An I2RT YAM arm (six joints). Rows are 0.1 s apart.
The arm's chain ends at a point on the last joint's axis. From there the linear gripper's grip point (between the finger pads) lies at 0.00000 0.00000 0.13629 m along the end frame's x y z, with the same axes.
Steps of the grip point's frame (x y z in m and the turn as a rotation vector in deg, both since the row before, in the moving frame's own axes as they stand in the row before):
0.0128, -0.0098, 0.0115, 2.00, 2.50, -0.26
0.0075, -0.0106, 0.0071, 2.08, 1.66, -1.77
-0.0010, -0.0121, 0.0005, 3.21, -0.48, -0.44
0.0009, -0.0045, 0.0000, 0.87, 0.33, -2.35
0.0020, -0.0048, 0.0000, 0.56, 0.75, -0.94
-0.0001, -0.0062, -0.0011, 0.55, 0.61, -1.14
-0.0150, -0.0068, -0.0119, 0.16, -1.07, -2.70
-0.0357, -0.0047, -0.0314, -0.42, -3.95, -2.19
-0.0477, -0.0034, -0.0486, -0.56, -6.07, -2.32
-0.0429, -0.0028, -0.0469, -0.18, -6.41, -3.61
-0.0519, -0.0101, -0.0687, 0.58, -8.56, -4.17
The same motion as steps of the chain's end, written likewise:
0.0069, -0.0050, 0.0117, 2.00, 2.50, -0.26
0.0036, -0.0056, 0.0072, 2.08, 1.66, -1.77
0.0002, -0.0045, 0.0007, 3.21, -0.48, -0.44
0.0002, -0.0024, 0.0000, 0.87, 0.33, -2.35
0.0002, -0.0035, 0.0000, 0.56, 0.75, -0.94
-0.0015, -0.0049, -0.0011, 0.55, 0.61, -1.14
-0.0124, -0.0065, -0.0119, 0.16, -1.07, -2.70
-0.0263, -0.0059, -0.0311, -0.42, -3.95, -2.19
-0.0333, -0.0050, -0.0478, -0.56, -6.07, -2.32
-0.0277, -0.0037, -0.0460, -0.18, -6.41, -3.61
-0.0316, -0.0095, -0.0672, 0.58, -8.56, -4.17

